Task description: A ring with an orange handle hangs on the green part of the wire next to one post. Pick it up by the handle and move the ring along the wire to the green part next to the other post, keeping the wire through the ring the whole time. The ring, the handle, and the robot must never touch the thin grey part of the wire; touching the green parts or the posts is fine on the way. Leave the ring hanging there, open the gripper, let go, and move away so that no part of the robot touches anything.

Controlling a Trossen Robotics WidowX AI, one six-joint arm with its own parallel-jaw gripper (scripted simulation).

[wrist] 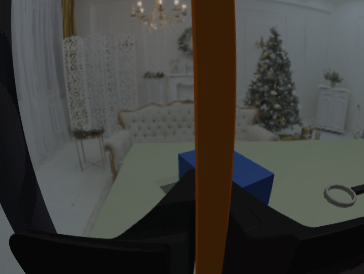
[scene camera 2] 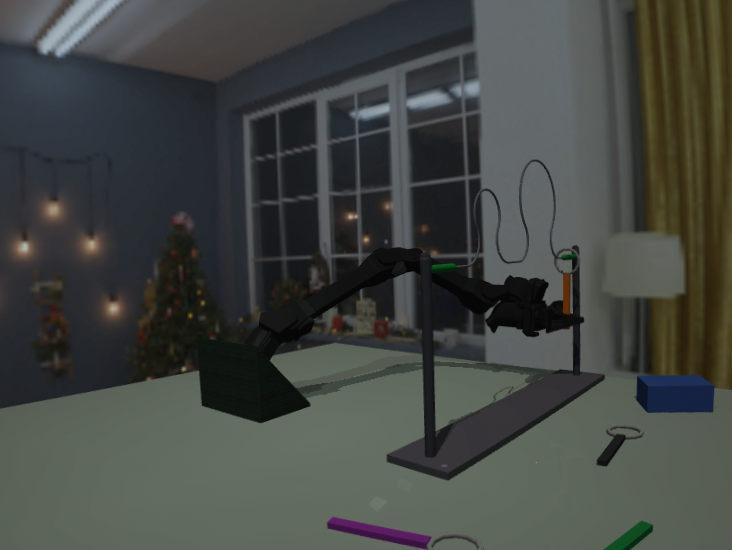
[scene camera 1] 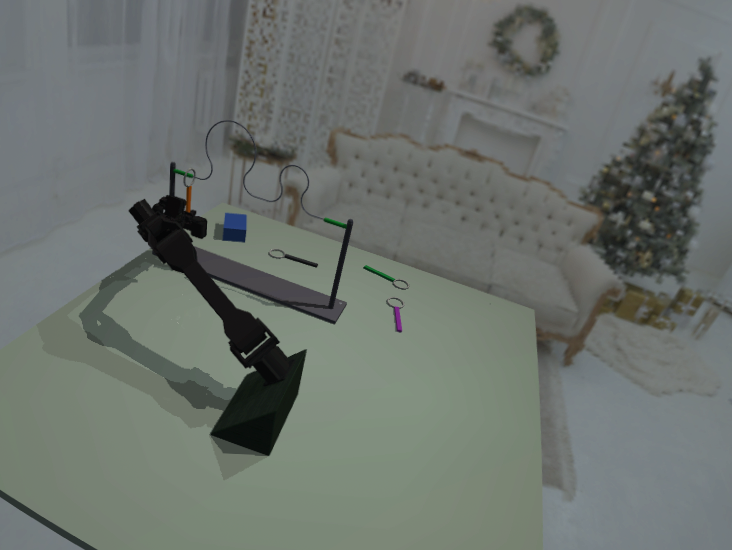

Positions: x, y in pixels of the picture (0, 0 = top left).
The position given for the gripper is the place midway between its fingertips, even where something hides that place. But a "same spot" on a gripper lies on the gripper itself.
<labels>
gripper: wrist; scene camera 2; scene camera 1 194, 211
same spot on gripper: (wrist: 168, 231) = (scene camera 2: 562, 311)
</labels>
